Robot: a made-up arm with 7 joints. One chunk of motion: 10 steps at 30 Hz.
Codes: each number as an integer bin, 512 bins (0 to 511) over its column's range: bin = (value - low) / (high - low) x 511, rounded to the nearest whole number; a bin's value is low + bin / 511 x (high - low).
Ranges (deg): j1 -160..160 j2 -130..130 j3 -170.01..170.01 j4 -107..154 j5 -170.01..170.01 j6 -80.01..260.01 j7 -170.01..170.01
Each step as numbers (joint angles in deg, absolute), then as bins.
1 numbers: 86.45 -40.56 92.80 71.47 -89.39 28.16 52.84
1 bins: 394 176 395 349 121 163 335
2 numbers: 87.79 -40.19 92.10 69.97 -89.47 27.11 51.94
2 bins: 396 177 394 346 121 161 334
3 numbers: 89.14 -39.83 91.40 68.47 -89.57 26.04 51.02
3 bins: 398 177 393 344 121 159 332
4 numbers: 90.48 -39.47 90.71 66.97 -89.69 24.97 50.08
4 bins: 400 178 392 341 121 158 331
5 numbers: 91.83 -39.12 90.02 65.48 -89.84 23.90 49.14
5 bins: 402 179 391 338 120 156 329
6 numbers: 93.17 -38.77 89.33 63.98 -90.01 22.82 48.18
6 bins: 404 179 390 335 120 155 328
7 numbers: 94.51 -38.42 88.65 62.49 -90.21 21.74 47.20
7 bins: 406 180 389 332 120 153 326
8 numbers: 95.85 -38.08 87.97 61.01 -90.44 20.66 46.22
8 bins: 409 181 388 329 120 151 325
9 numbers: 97.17 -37.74 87.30 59.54 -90.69 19.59 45.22
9 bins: 411 181 387 326 119 150 323
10 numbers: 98.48 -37.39 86.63 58.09 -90.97 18.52 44.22
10 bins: 413 182 386 323 119 148 322
